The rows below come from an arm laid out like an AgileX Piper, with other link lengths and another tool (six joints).
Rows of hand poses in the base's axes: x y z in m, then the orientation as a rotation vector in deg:
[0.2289 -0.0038 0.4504 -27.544 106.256 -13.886]
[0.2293 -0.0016 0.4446 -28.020 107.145 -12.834]
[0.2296 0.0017 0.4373 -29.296 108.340 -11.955]
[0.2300 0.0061 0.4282 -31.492 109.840 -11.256]
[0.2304 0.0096 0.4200 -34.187 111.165 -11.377]
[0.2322 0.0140 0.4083 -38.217 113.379 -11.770]
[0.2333 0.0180 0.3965 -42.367 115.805 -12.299]
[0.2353 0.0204 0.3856 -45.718 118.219 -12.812]
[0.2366 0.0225 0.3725 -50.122 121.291 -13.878]
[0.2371 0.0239 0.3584 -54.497 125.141 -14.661]
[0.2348 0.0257 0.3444 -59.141 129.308 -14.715]
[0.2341 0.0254 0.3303 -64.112 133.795 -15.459]
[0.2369 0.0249 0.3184 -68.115 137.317 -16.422]
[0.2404 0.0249 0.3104 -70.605 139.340 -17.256]
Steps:
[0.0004 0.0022 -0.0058 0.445 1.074 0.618]
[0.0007 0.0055 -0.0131 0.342 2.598 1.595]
[0.0011 0.0099 -0.0222 -0.373 4.602 2.991]
[0.0015 0.0134 -0.0304 -1.892 6.469 4.331]
[0.0033 0.0178 -0.0421 -4.299 9.499 6.131]
[0.0044 0.0218 -0.0539 -6.843 12.795 7.834]
[0.0064 0.0242 -0.0648 -8.948 15.913 9.008]
[0.0077 0.0263 -0.0779 -11.934 19.919 10.336]
[0.0082 0.0277 -0.0920 -14.699 24.728 11.505]
[0.0059 0.0295 -0.1060 -17.107 30.035 12.998]
[0.0052 0.0292 -0.1201 -20.069 35.721 14.178]
[0.0080 0.0287 -0.1320 -22.632 40.219 14.923]
[0.0115 0.0287 -0.1400 -24.343 42.860 15.302]

